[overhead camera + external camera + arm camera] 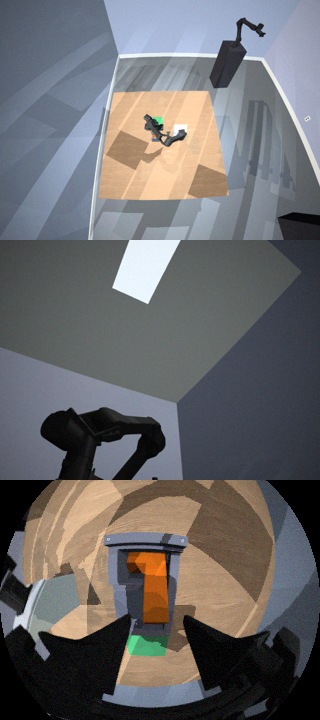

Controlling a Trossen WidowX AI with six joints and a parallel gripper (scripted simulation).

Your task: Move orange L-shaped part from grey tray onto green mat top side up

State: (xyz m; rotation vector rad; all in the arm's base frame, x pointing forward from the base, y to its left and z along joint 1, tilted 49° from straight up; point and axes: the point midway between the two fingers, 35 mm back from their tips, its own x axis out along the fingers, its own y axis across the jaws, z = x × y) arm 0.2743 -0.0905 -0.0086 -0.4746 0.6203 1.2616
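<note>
Now: the orange L-shaped part 10 mm behind my gripper tip, 40 mm to the left of it and 60 mm below it. From my gripper tip the other things lie so: green mat: 40 mm behind, 140 mm to the right, 120 mm below.
</note>
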